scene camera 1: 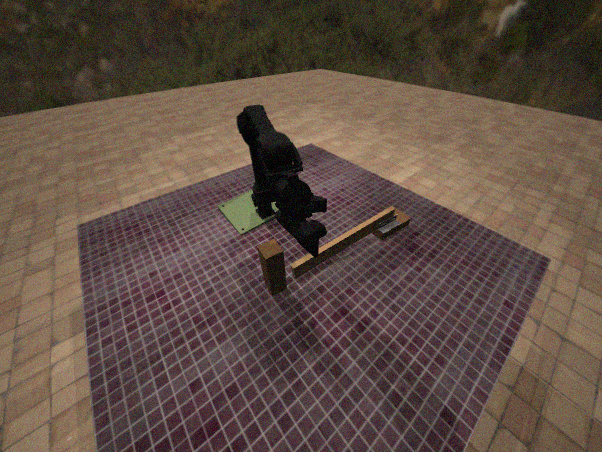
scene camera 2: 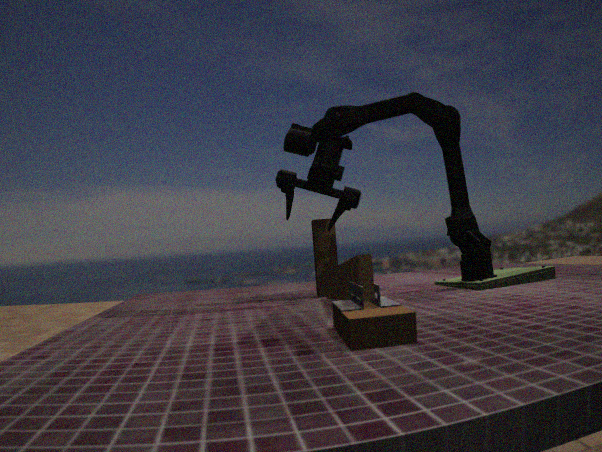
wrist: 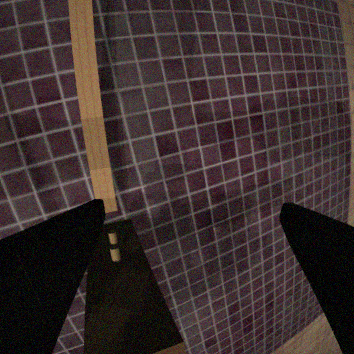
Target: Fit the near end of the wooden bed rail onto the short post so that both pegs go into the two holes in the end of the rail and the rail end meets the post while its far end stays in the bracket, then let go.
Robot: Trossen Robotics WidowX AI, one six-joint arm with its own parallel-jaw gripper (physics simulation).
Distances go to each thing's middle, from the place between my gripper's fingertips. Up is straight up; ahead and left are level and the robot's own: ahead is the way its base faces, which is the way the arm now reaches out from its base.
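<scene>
Wooden bed rail (scene camera 2: pixel 359 270): my hand is 40 mm past it, 110 mm above it and 190 mm to the right of it.
</scene>
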